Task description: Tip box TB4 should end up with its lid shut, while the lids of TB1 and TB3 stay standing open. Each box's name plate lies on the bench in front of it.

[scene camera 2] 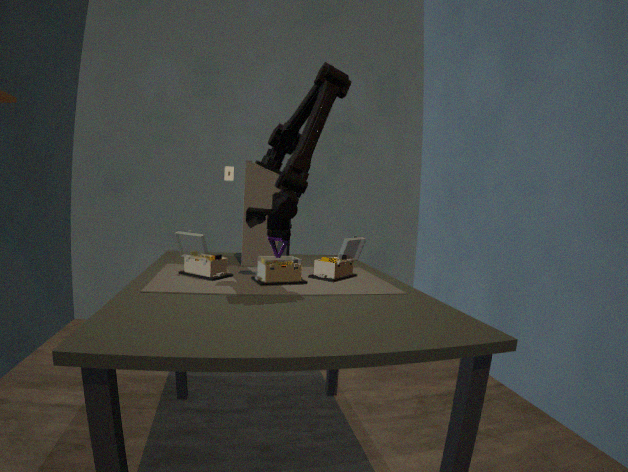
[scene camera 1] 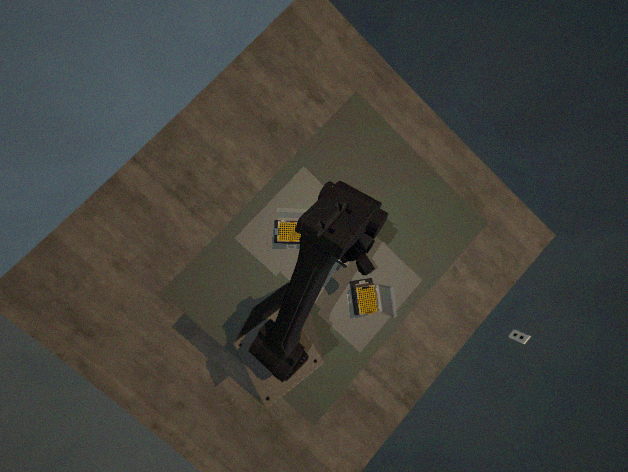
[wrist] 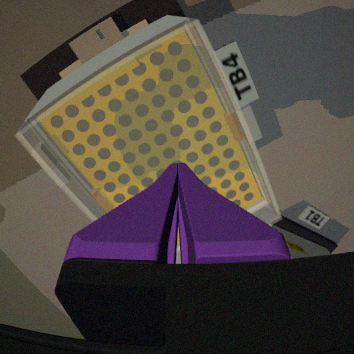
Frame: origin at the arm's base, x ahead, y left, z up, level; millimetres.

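Seen in the pictures: gripper, fingertip midpoint: (scene camera 2: 278,257) (wrist: 177,174); arm's base, origin of the base link: (scene camera 2: 268,170).
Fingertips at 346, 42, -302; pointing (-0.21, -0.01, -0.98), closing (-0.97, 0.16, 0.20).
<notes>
Pixels of each thing's top centre, then the offset from my fingertips to it, as dx, dy, dz. "spot": a spot on its surface instead. Level surfaces: height alone.
- Box TB4, middle of its top: (wrist: 195,172) (scene camera 2: 278,257) -8, +2, +0
- TB1 plate, surface spot: (wrist: 314,217) spot: -144, +153, -76
- pale mat, its level: dz -78
- green table, its level: dz -81
Box TB4 (scene camera 2: 279,272) (wrist: 145,115) stands in the middle in scene camera 2. Its clear lid lies down over the yellow perforated insert and looks shut; a small gap cannot be ruled out. Its name plate (wrist: 237,74) lies beside it in the wrist view. My purple-fingered gripper (scene camera 2: 278,256) (wrist: 177,174) is shut and empty, with its tips over the lid, at it or very close above. Two other boxes, one at the left (scene camera 2: 204,264) (scene camera 1: 287,231) and one at the right (scene camera 2: 332,268) (scene camera 1: 367,299), have lids standing open. The TB1 plate (wrist: 314,217) shows in the wrist view.
The dark arm (scene camera 1: 309,284) (scene camera 2: 309,137) reaches over the bench and hides TB4 in scene camera 1. The boxes stand on a pale mat (scene camera 1: 360,337) (scene camera 2: 167,286) on the green table (scene camera 1: 431,203) (scene camera 2: 284,329). A tall panel (scene camera 2: 256,218) stands behind.
</notes>
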